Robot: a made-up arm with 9 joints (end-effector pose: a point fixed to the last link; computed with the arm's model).
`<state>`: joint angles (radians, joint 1 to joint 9).
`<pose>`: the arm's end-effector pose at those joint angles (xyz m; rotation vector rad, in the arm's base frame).
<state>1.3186 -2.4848 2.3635 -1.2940 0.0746 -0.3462 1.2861 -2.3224 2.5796</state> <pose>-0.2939 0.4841 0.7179 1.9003 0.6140 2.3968</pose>
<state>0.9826 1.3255 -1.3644 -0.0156 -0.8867 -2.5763 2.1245 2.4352 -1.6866</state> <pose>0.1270 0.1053 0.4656 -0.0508 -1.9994 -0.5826</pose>
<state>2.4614 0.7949 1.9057 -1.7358 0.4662 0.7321 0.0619 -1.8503 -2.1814</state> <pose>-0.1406 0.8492 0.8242 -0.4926 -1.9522 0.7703</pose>
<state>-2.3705 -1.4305 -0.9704 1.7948 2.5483 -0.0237 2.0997 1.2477 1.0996</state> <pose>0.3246 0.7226 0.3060 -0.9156 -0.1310 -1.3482</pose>
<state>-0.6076 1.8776 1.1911 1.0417 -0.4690 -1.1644 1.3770 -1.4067 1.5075</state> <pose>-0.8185 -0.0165 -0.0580 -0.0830 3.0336 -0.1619</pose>
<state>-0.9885 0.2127 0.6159 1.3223 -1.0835 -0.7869 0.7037 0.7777 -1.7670</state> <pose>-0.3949 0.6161 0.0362 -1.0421 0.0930 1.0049</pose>
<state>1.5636 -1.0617 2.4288 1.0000 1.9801 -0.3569 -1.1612 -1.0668 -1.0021</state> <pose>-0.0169 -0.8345 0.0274 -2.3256 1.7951 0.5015</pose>
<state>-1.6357 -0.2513 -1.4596 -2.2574 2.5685 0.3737 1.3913 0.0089 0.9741</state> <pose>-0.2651 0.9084 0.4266 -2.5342 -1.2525 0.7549</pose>
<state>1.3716 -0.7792 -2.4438 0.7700 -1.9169 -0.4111 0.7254 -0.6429 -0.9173</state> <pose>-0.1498 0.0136 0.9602 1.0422 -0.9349 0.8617</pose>
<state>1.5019 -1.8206 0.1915 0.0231 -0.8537 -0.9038 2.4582 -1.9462 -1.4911</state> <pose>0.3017 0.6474 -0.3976 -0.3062 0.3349 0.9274</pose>
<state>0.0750 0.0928 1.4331 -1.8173 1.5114 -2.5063 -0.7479 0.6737 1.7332</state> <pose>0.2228 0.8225 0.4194 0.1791 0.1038 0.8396</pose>
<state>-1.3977 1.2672 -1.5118 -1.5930 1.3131 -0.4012 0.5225 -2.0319 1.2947</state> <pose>-0.6382 0.3786 1.0117 -0.7400 -1.2252 -0.6123</pose>
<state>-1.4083 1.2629 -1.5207 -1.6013 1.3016 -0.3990 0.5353 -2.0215 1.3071</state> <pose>-0.6338 0.3791 1.0131 -0.7628 -1.2247 -0.6445</pose>
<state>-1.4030 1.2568 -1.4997 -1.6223 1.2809 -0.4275 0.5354 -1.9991 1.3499</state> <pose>-0.6295 0.4305 0.9917 -0.8695 -1.2423 -0.6663</pose>
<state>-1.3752 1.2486 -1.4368 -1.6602 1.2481 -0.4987 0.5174 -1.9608 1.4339</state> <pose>-0.6191 0.5442 0.9301 -1.0900 -1.2820 -0.6743</pose>
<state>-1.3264 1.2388 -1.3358 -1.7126 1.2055 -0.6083 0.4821 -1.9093 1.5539</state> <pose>-0.5912 0.6932 0.8166 -1.4104 -1.3326 -0.6733</pose>
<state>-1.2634 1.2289 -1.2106 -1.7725 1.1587 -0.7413 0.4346 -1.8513 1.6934</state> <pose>-0.5379 0.8316 0.6589 -1.7874 -1.3751 -0.6669</pose>
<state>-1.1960 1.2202 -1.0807 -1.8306 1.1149 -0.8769 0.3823 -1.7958 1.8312</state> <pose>-0.4647 0.9242 0.4892 -2.1632 -1.3915 -0.6549</pose>
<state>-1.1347 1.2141 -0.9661 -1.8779 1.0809 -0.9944 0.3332 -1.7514 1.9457</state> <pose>-0.3901 0.9663 0.3444 -2.4801 -1.3778 -0.6338</pose>
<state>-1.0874 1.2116 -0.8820 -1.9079 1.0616 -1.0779 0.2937 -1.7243 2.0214</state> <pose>-0.3342 0.9766 0.2452 -2.6959 -1.3480 -0.6055</pose>
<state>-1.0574 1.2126 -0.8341 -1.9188 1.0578 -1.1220 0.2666 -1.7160 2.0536</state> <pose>-0.3059 0.9763 0.1925 2.7871 1.3163 0.5736</pose>
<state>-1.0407 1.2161 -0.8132 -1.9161 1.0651 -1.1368 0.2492 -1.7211 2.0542</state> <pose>-0.2995 0.9761 0.1709 2.7949 1.2961 0.5437</pose>
